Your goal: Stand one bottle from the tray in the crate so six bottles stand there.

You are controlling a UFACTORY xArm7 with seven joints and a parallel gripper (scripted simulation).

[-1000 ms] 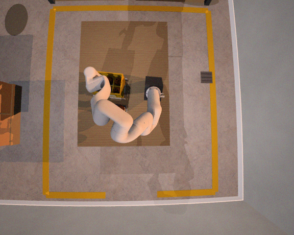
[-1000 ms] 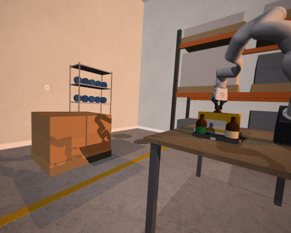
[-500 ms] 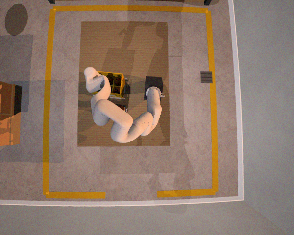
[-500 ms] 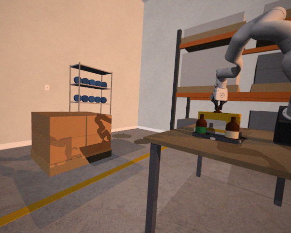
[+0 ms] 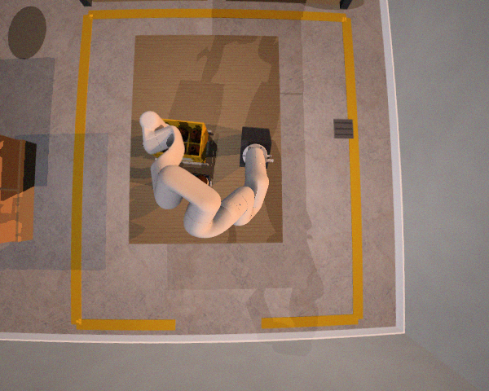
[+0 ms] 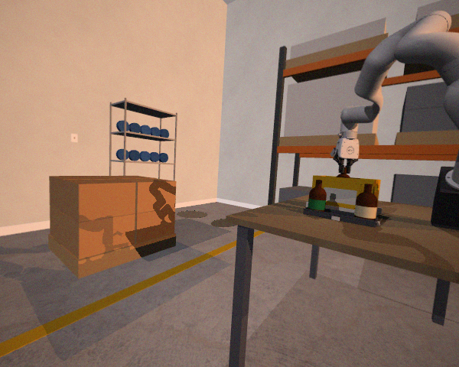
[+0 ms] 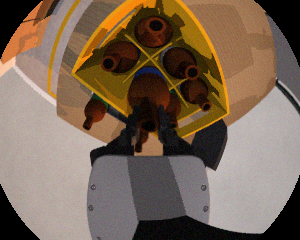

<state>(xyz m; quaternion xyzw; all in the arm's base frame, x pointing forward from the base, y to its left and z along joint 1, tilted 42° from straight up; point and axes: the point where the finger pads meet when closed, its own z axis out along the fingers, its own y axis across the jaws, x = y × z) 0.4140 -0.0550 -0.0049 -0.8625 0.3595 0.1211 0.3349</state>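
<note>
Right now my hand is 40 mm to the left of the yellow crate and 130 mm above it. From my hand the other things lie so: dark tray 30 mm behind, 180 mm to the left, 200 mm below.
</note>
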